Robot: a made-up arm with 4 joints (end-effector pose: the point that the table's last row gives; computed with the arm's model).
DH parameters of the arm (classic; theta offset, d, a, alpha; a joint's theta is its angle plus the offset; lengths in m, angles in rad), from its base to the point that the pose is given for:
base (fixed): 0 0.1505 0 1.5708
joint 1: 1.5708 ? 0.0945 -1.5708
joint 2: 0.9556 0 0.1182 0
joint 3: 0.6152 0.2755 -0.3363 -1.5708
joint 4: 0.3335 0 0.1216 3.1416
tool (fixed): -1.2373 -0.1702 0 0
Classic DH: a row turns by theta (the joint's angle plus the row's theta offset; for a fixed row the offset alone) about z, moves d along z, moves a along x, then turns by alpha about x.
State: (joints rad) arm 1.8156 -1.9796 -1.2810 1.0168
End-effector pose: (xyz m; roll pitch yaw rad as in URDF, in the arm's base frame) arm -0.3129 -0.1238 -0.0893 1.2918 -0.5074 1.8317
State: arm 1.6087 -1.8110 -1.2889 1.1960
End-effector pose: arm -0.3222 -0.0612 -0.0158 1.5301 -0.3761 1.5440
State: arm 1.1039 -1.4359 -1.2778 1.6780
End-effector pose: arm -0.2469 0.0591 0.0896 2.0117 0.2851 1.2305
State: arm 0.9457 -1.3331 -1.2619 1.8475
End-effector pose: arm -0.2154 0.0816 0.0891 2.1930 0.5400 1.2804
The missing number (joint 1, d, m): 0.3101
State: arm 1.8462 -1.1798 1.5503 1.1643
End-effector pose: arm -0.1213 -0.7032 -0.0440 1.8389 -0.2943 -2.0339
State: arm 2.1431 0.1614 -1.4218 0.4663
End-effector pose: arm 0.2240 -0.1186 0.0709 -2.6781 -1.3848 -2.3047
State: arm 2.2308 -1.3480 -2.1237 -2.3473
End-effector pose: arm -0.1513 -0.0430 -0.4547 -0.8808 0.4245 -0.8339
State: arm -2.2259 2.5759 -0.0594 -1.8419
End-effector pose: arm 0.4920 -0.1881 0.2730 0.9344 -0.5894 -1.9194
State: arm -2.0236 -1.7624 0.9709 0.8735
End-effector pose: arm -0.0657 -0.4803 0.3625 -1.9037 0.3457 -2.5319
